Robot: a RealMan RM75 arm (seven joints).
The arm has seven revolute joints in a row. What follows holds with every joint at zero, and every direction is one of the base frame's. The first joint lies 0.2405 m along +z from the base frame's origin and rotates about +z. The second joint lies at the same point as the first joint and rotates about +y. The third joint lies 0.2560 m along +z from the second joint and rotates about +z. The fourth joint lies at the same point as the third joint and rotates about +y. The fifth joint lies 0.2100 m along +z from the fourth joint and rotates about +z. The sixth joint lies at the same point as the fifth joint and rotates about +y. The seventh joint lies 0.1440 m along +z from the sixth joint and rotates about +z. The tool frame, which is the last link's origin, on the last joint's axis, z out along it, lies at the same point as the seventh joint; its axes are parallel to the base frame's.
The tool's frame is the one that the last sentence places.
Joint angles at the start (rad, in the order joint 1, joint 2, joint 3, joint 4, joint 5, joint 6, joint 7):
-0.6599 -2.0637 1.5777 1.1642 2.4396 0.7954 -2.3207
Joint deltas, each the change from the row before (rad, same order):
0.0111 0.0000 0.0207 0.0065 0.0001 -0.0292 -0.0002
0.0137 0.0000 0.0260 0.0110 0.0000 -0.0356 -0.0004
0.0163 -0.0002 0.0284 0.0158 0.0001 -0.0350 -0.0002
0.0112 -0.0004 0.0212 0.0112 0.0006 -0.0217 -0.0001
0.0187 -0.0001 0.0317 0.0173 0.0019 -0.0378 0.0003
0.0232 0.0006 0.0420 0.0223 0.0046 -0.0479 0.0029
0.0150 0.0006 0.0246 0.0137 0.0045 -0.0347 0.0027
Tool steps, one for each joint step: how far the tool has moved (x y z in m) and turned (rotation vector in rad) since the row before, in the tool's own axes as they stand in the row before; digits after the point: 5 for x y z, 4 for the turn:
0.00016 0.00207 0.00066 0.0114 0.0134 0.0102
0.00117 0.00286 0.00039 0.0135 0.0193 0.0138
0.00165 0.00379 -0.00017 0.0119 0.0216 0.0153
0.00117 0.00351 -0.00007 0.0050 0.0136 0.0118
0.00165 0.00474 -0.00049 0.0115 0.0232 0.0172
0.00257 0.00657 -0.00087 0.0133 0.0299 0.0270
0.00190 0.00323 -0.00089 0.0129 0.0216 0.0169

